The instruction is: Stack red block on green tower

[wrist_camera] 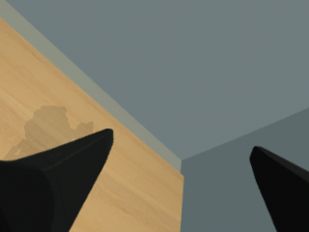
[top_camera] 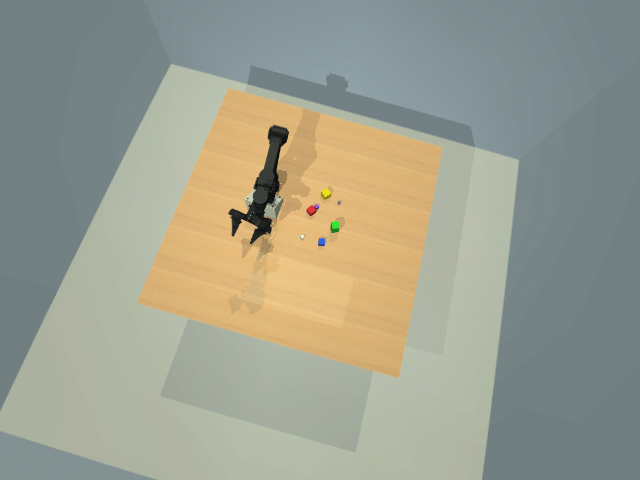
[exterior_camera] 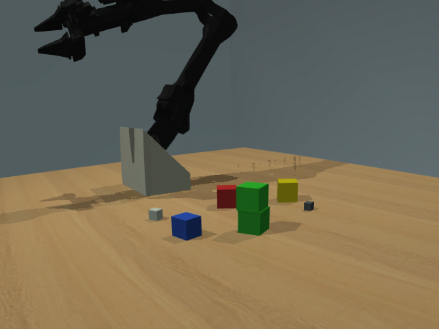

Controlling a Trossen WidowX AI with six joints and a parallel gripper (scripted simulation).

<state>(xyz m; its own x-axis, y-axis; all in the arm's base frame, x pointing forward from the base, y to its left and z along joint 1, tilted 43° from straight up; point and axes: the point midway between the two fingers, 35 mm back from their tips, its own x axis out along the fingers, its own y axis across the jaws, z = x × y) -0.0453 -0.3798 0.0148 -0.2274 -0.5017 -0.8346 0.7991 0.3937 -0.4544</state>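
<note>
Right now my gripper tip is 350 mm above the red block, 320 mm to the right of it and 250 mm short of it. From my gripper tip the other things lie so: small white cube 350 mm below, 230 mm ahead, 170 mm to the left; green block 380 mm ahead, 310 mm below, 240 mm to the left; blue block 350 mm below, 330 mm ahead, 160 mm to the left.
</note>
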